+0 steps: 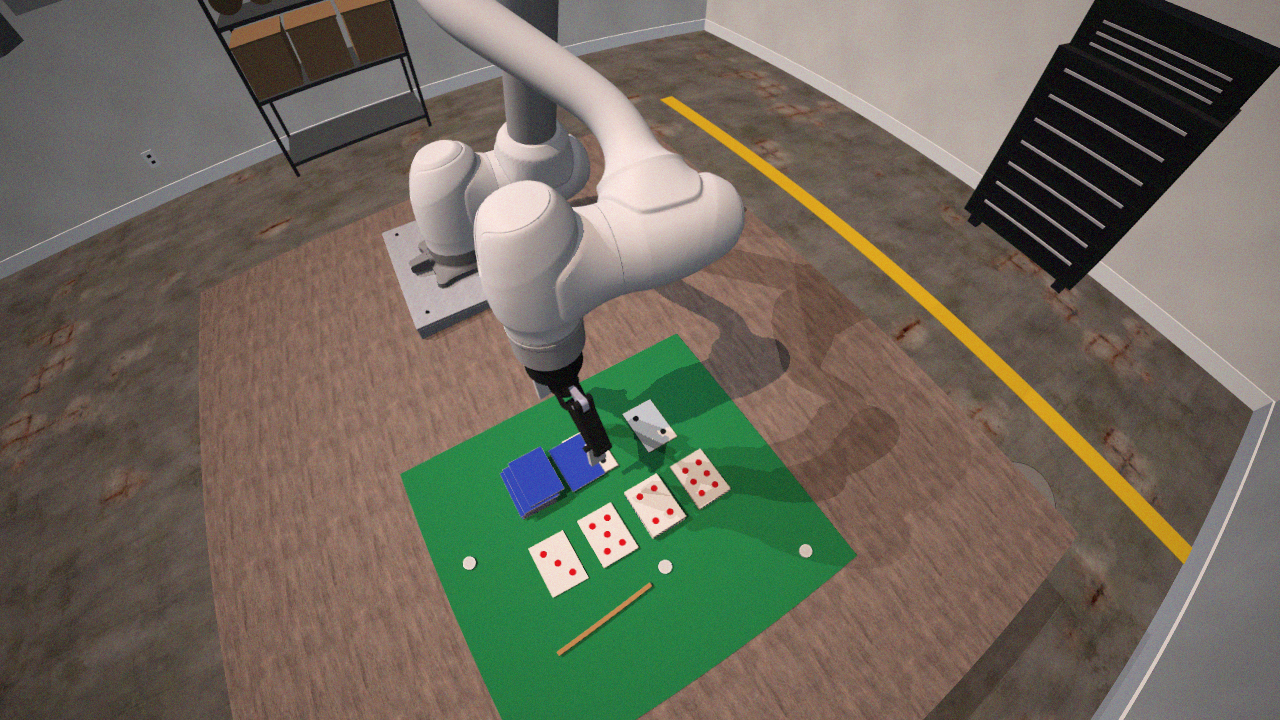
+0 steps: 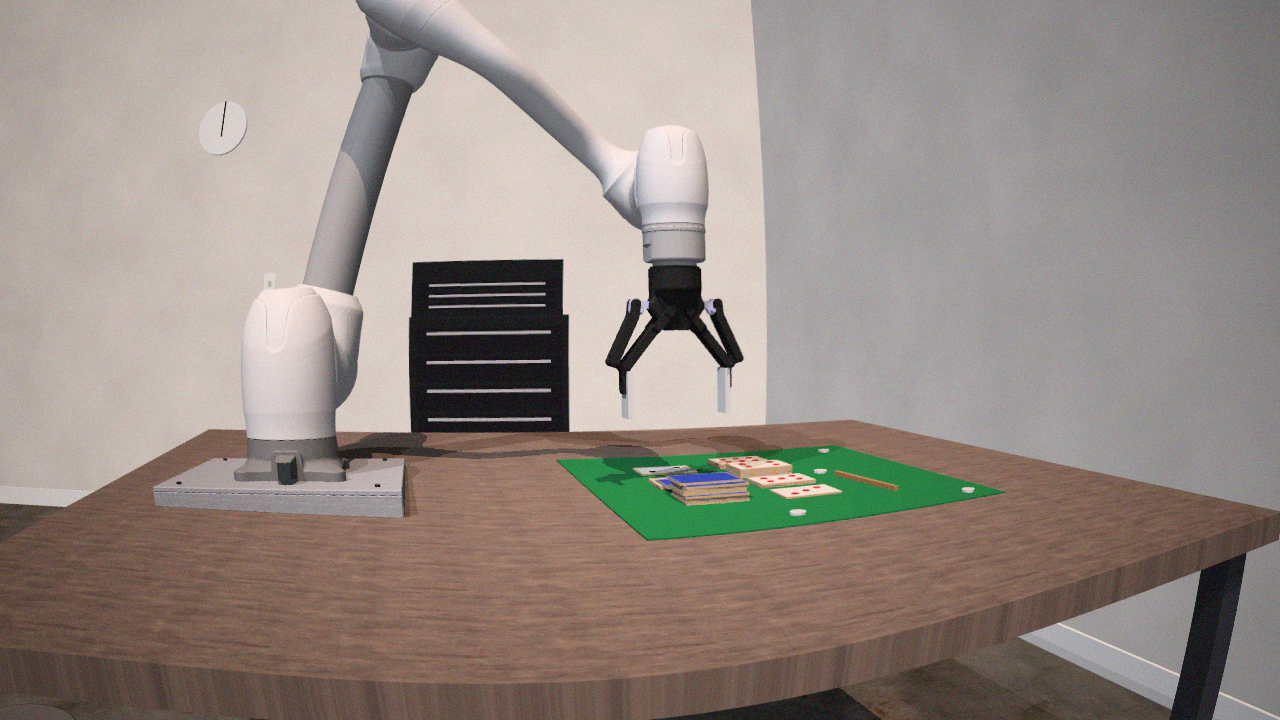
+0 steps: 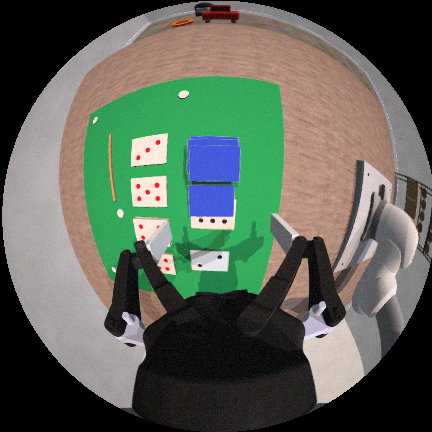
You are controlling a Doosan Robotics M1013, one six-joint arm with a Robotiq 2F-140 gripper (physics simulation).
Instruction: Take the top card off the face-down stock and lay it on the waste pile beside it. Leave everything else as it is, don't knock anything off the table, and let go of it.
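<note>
The face-down stock is a thick stack of blue-backed cards with slightly uneven edges. Beside it one blue-backed card lies partly over the waste pile, whose white face with black dots shows past the card's far edge. The blue card's near edge is close to the stock; whether it lies fully flat is hard to tell. My gripper is wide open and empty, pointing down, well above the cards.
A green mat bears the cards. A grey-white two-dot card lies past the waste pile. Several red-dot cards, a thin stick and several white discs lie on it.
</note>
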